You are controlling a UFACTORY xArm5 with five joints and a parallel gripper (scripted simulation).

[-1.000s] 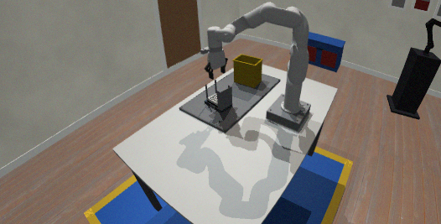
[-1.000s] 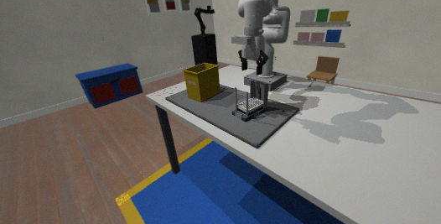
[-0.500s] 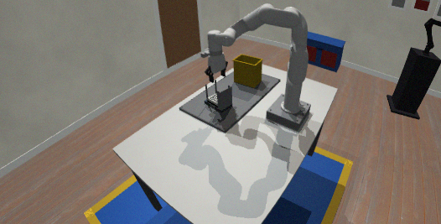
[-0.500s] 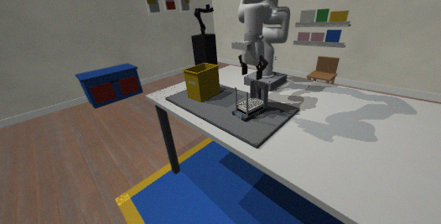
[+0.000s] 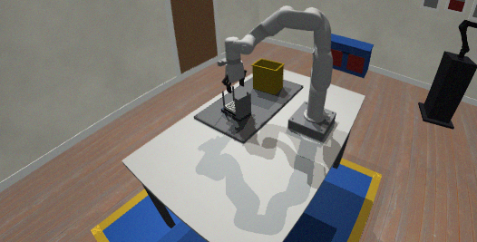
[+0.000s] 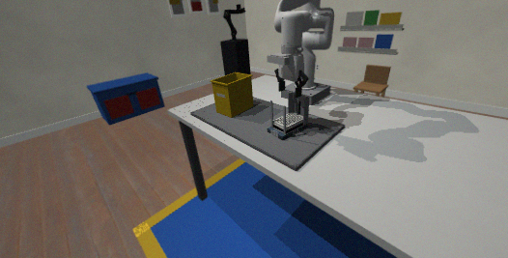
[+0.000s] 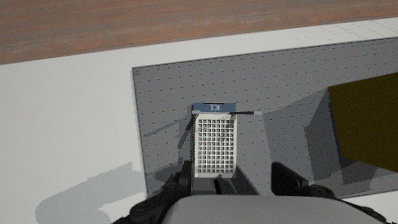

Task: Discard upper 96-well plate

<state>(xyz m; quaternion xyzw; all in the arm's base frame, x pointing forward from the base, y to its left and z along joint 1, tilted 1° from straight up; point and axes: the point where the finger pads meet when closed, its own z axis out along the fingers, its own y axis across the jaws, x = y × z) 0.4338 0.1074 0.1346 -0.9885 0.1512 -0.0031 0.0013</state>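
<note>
The 96-well plate is 14 cm below my hand. Round my hand: dark plate 15 cm below; then yellow plastics bin 4 cm behind, 35 cm to the right, 9 cm below.
</note>
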